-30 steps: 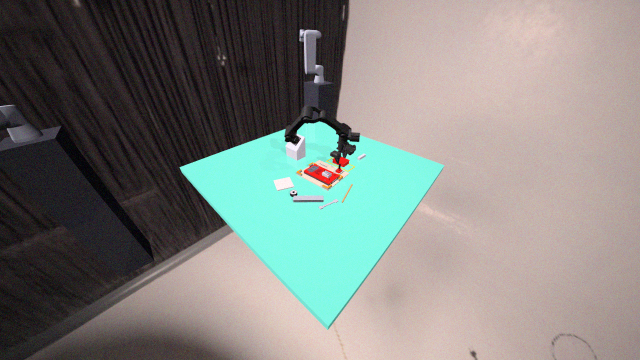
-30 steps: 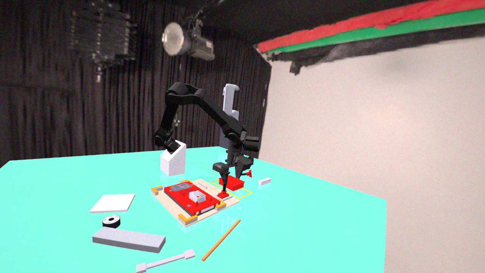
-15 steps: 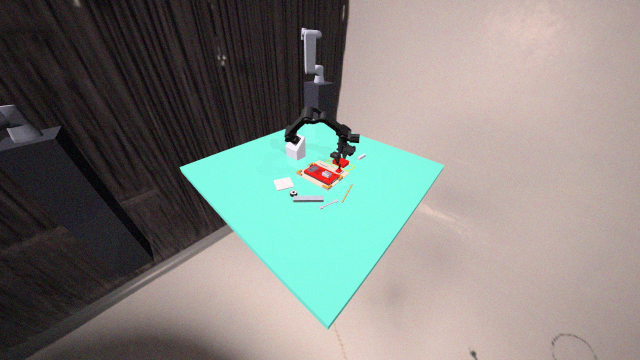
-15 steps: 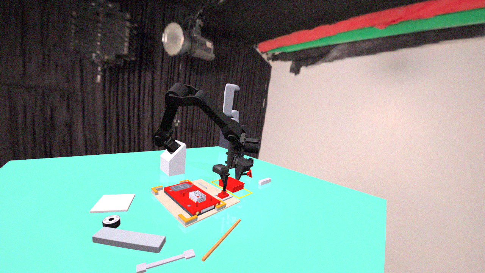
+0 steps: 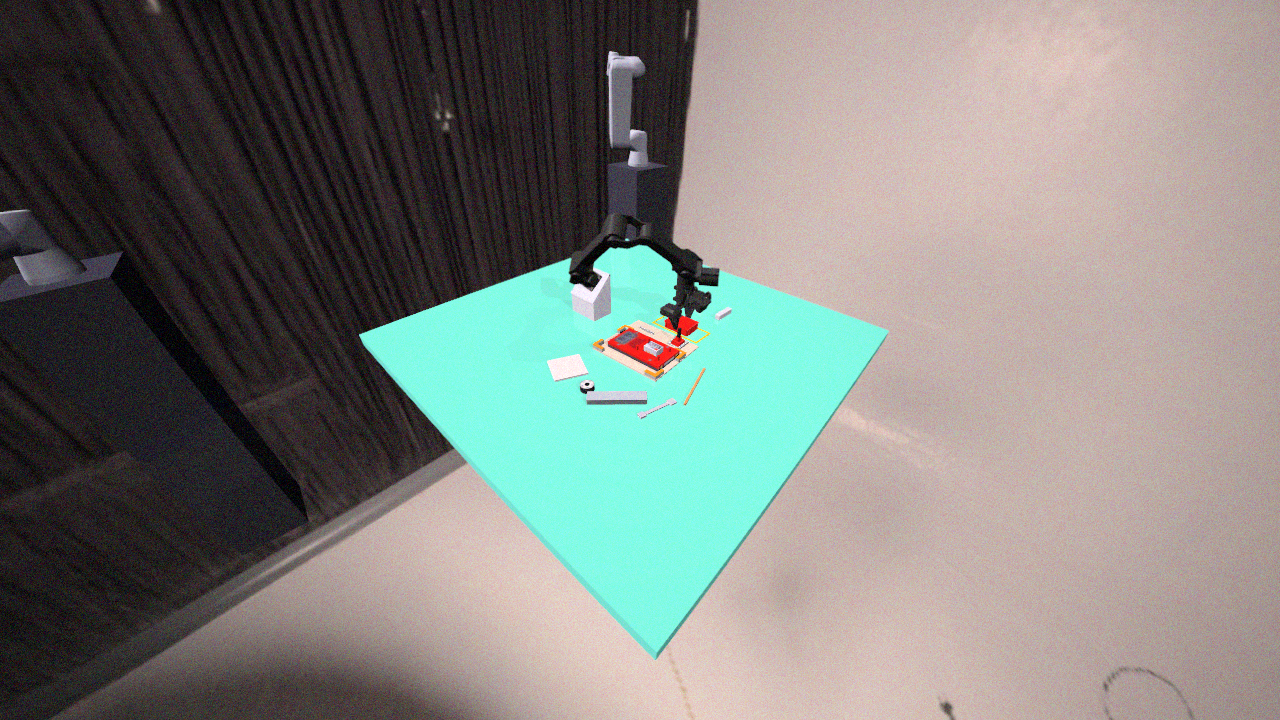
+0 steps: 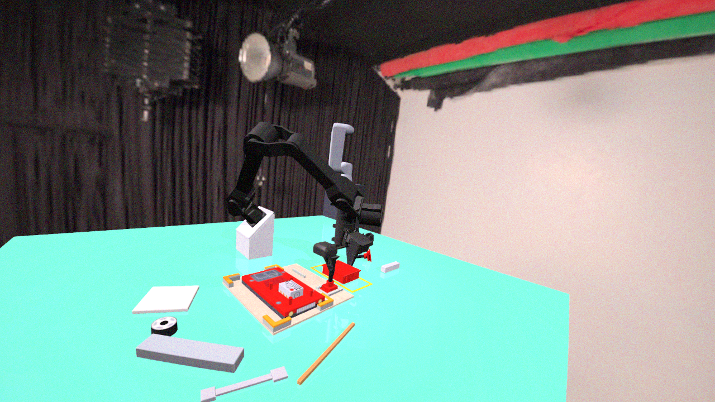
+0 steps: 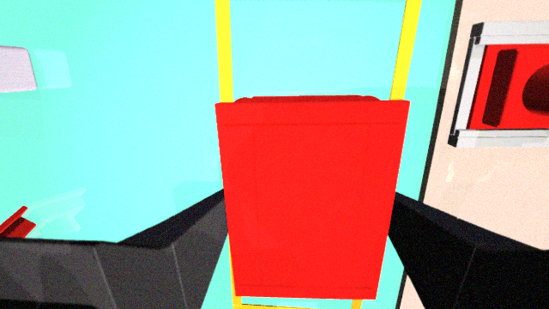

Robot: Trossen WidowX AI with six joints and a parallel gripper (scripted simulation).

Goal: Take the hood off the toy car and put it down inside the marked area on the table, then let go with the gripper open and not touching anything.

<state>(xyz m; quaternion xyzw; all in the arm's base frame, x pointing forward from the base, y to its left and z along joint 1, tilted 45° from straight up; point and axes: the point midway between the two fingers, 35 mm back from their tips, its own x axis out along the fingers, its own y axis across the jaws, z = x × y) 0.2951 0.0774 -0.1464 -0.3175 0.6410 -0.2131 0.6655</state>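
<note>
Right now my gripper tip is right at the hood. Round my gripper tip: orange stick (230 mm ahead, 200 mm to the right, 10 mm below); grey bar (400 mm to the right, 130 mm ahead); grey engine block (190 mm to the right, 60 mm ahead, 10 mm above).
</note>
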